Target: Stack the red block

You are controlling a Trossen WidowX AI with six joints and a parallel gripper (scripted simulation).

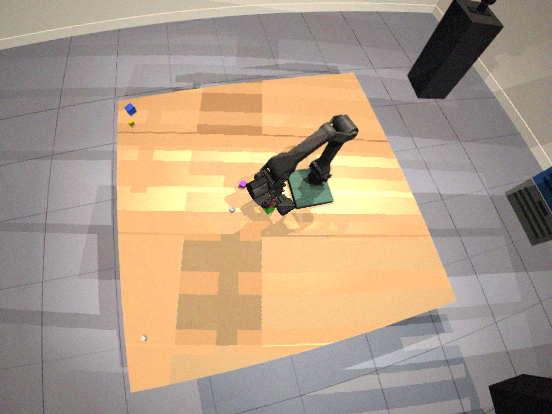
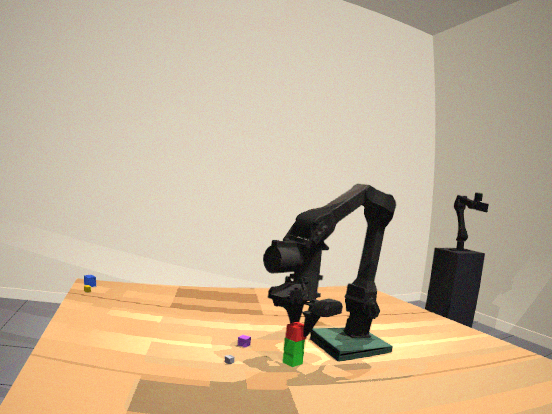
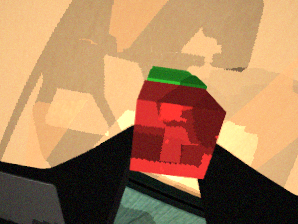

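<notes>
The red block lies 10 mm ahead of my gripper tip, 10 mm to the left of it and 10 mm above it. Also, from my gripper tip: small grey cube: 160 mm ahead, 10 mm to the right, 70 mm below; green block: 10 mm ahead, 10 mm to the left, 30 mm below; purple cube: 110 mm ahead, 120 mm to the right, 70 mm below.
</notes>
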